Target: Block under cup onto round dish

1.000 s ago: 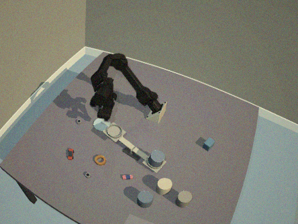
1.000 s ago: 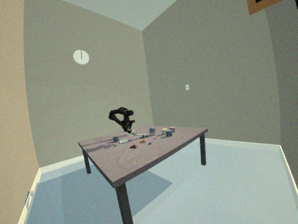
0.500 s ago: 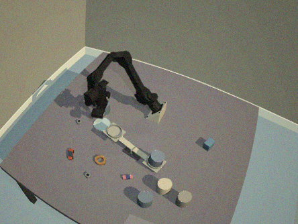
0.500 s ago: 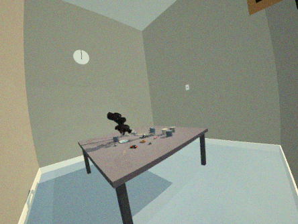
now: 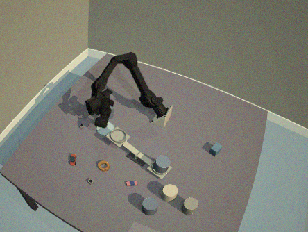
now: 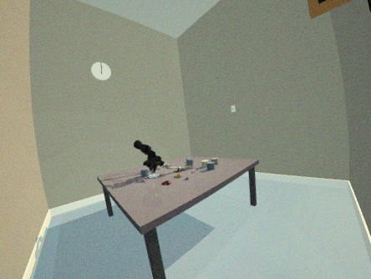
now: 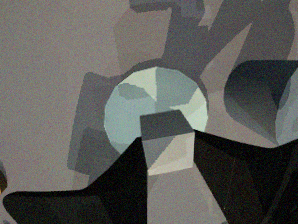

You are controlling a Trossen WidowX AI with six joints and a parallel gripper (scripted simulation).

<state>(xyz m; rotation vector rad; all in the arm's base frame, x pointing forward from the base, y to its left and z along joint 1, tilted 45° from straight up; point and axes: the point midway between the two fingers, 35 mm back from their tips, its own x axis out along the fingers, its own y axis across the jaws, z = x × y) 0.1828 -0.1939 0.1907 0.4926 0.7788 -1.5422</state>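
My gripper tip is 40 mm above the pale round dish. Also, from my gripper tip: red toy car 280 mm ahead, 90 mm to the right, 30 mm below; blue cube 610 mm to the left, 40 mm behind, 20 mm below.
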